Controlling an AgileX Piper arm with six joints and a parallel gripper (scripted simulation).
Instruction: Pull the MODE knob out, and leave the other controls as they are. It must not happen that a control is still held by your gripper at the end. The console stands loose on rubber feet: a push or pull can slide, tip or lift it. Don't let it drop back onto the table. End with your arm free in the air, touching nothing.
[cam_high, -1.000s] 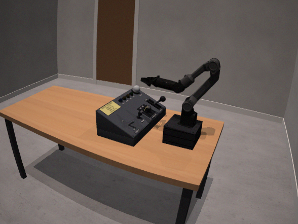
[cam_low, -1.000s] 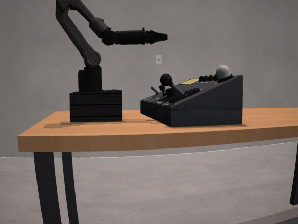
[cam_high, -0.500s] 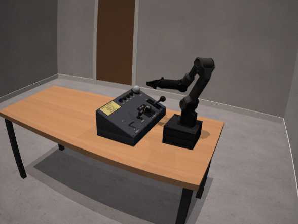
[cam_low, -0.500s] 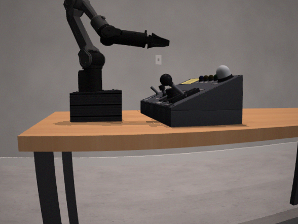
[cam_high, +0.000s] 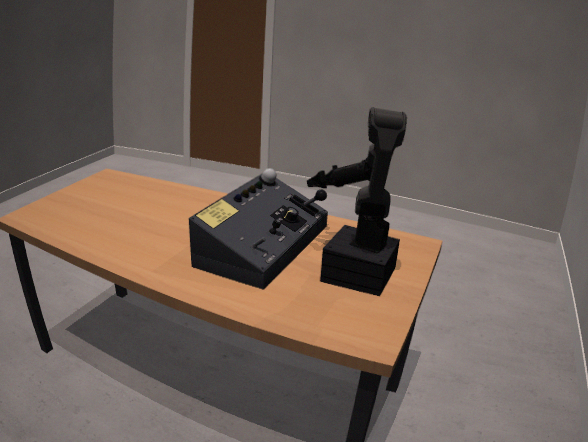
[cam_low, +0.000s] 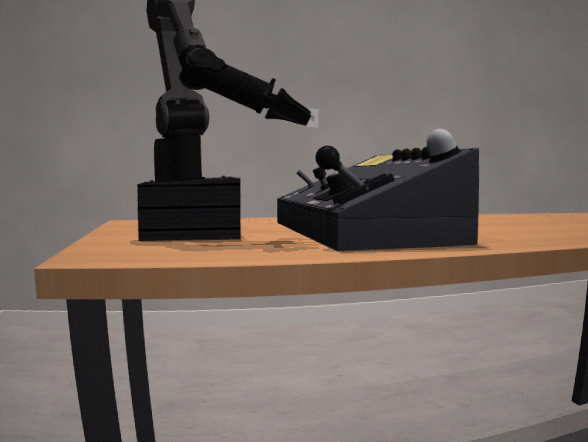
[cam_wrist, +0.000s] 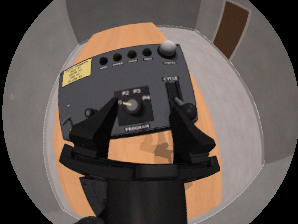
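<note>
The mode knob is 50 mm ahead of my hand, 150 mm to the left of it and 110 mm below it. Also, from my hand: ball-topped lever 50 mm ahead, 90 mm to the right, 100 mm below; dial 70 mm ahead, 50 mm to the left, 110 mm below; dark console 90 mm ahead, 100 mm to the left, 130 mm below.
</note>
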